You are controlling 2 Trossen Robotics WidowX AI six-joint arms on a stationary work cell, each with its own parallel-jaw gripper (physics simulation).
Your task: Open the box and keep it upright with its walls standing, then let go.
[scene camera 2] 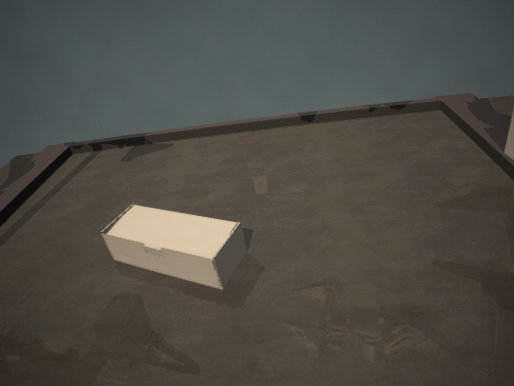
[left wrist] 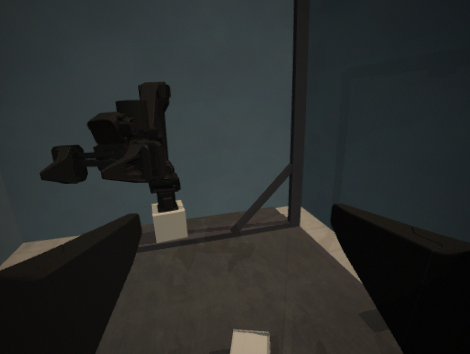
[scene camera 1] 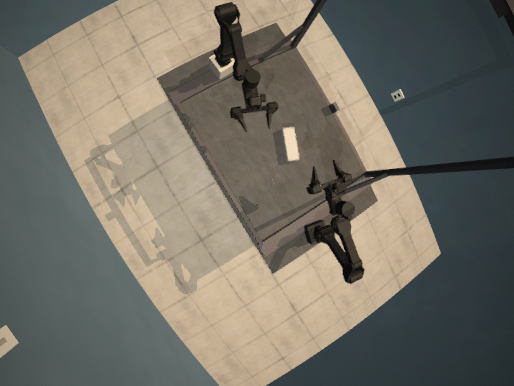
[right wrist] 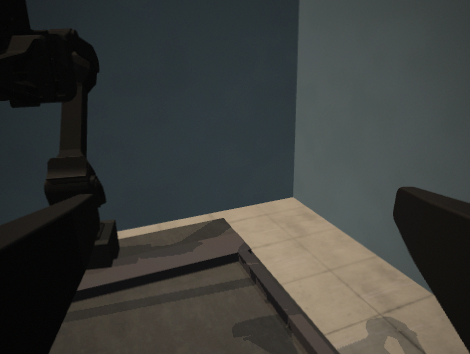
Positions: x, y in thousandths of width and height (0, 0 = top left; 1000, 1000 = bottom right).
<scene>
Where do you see a thin dark pole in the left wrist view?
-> At 641, 64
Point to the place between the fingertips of my left gripper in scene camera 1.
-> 629, 424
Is my right gripper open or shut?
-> Open.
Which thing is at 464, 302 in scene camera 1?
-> My right gripper.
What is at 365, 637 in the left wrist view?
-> A white arm base block.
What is my left gripper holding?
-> Nothing.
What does my right gripper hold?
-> Nothing.
</scene>
